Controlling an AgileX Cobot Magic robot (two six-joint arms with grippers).
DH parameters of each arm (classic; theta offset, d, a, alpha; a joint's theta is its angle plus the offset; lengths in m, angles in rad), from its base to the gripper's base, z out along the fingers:
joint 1: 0 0.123 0 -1.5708
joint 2: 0.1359 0 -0.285 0
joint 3: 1.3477 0 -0.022 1.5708
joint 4: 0 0.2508 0 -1.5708
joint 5: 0 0 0.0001 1.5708
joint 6: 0 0.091 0 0
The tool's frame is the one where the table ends.
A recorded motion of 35 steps. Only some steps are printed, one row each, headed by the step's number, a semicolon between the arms.
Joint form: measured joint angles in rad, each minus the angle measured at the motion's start. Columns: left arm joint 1, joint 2, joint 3, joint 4, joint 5, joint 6; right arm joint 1, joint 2, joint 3, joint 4, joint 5, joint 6.
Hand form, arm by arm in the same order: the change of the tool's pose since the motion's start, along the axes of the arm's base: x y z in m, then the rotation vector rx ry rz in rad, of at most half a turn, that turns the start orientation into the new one. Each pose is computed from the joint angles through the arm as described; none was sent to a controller.
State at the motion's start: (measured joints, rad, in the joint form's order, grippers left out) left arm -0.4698 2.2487 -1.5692 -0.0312 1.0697 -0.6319; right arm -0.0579 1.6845 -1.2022 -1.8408 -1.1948 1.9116
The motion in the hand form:
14: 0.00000 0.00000 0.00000 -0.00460 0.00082 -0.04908; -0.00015 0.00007 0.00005 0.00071 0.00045 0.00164
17: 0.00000 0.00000 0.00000 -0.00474 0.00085 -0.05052; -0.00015 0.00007 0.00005 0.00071 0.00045 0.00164
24: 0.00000 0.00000 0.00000 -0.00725 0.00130 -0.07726; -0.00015 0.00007 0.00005 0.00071 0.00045 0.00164
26: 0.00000 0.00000 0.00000 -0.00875 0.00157 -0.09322; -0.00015 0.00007 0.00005 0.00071 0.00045 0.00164
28: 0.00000 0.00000 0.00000 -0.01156 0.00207 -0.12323; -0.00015 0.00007 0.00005 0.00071 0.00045 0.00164
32: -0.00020 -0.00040 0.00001 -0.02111 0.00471 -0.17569; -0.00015 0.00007 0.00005 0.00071 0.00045 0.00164
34: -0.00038 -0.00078 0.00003 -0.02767 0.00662 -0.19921; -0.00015 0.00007 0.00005 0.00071 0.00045 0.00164
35: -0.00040 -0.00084 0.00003 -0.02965 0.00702 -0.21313; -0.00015 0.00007 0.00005 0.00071 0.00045 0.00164
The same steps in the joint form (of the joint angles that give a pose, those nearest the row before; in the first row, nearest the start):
14: 0.0000 0.0000 0.0000 0.0000 0.0000 0.0493; 0.0000 0.0000 0.0000 0.0000 -0.0018 0.0000
17: 0.0000 0.0000 0.0000 0.0000 0.0000 0.0507; 0.0000 0.0000 0.0000 0.0000 -0.0018 0.0000
24: 0.0000 0.0000 0.0000 0.0000 0.0000 0.0776; 0.0000 0.0000 0.0000 0.0000 -0.0018 0.0000
26: 0.0000 0.0000 0.0000 0.0000 0.0000 0.0936; 0.0000 0.0000 0.0000 0.0000 -0.0018 0.0000
28: 0.0000 0.0000 0.0000 0.0000 0.0000 0.1238; 0.0000 0.0000 0.0000 0.0000 -0.0018 0.0000
32: 0.0000 0.0000 0.0000 -0.0056 0.0000 0.1796; 0.0000 0.0000 0.0000 0.0000 -0.0018 0.0000
34: 0.0000 0.0000 0.0000 -0.0108 0.0000 0.2062; 0.0000 0.0000 0.0000 0.0000 -0.0018 0.0000
35: 0.0000 0.0000 0.0000 -0.0116 0.0000 0.2206; 0.0000 0.0000 0.0000 0.0000 -0.0018 0.0000

